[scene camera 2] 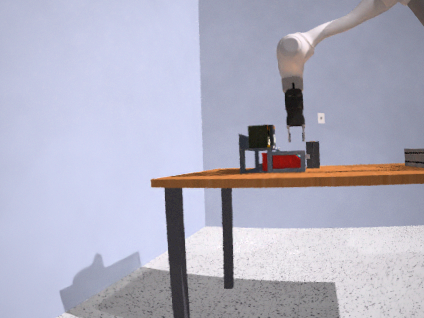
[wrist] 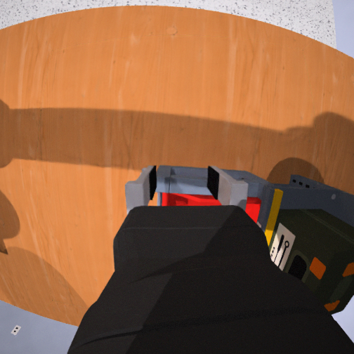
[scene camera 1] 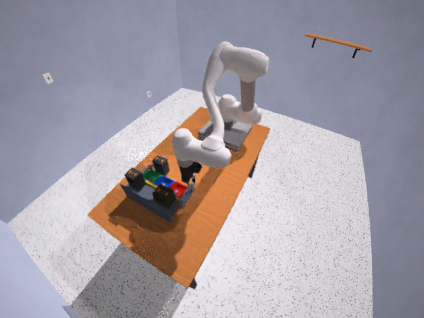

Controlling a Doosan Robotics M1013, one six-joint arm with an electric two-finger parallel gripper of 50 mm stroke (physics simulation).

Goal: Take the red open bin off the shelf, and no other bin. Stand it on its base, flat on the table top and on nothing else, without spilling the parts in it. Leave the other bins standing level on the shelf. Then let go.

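Places are measured from the arm's base along level axes (x ahead, y left, z up), in millimetres.
Where they show: gripper, fingertip midpoint: [scene camera 2: 296, 141] [scene camera 1: 191, 185]; arm's base, link origin: [scene camera 1: 224, 122].
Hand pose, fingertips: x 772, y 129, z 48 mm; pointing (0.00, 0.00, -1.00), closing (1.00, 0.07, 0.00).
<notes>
Each offset is from my fingertips to the top centre of the thing. Level surfaces: height alone.
The red open bin @(64 mm ahead, 88 mm right, 39 mm down) [scene camera 1: 178, 189] [scene camera 2: 284, 161] [wrist: 175, 199] sits level in the low front part of the blue-grey shelf [scene camera 1: 147, 202] [scene camera 2: 242, 156], at its end. The blue bin @(66 mm ahead, 200 mm right, 39 mm down) [scene camera 1: 165, 182] and the green bin @(66 mm ahead, 312 mm right, 39 mm down) [scene camera 1: 152, 176] stand in a row beside it. My gripper [scene camera 2: 296, 135] [wrist: 181, 176] is open and empty, pointing down above the red bin, apart from it. In the wrist view its fingers appear over the shelf's front rail and the bin's edge, and the black gripper body hides most of the bin. Its parts cannot be made out.
A dark box @(164 mm ahead, 86 mm right, 78 mm up) [scene camera 1: 164, 196] [scene camera 2: 259, 136] [wrist: 317, 245] with orange marks stands on the upper shelf beside the red bin. Another dark box @(162 mm ahead, 317 mm right, 104 mm up) [scene camera 1: 134, 179] stands at the shelf's far end, and a third @(68 mm back, 312 mm right, 11 mm up) [scene camera 1: 160, 164] [scene camera 2: 313, 154] stands behind the bins. The shelf stands on the wooden table @(123 mm down) [scene camera 1: 215, 200] [scene camera 2: 360, 176] [wrist: 125, 60].
</notes>
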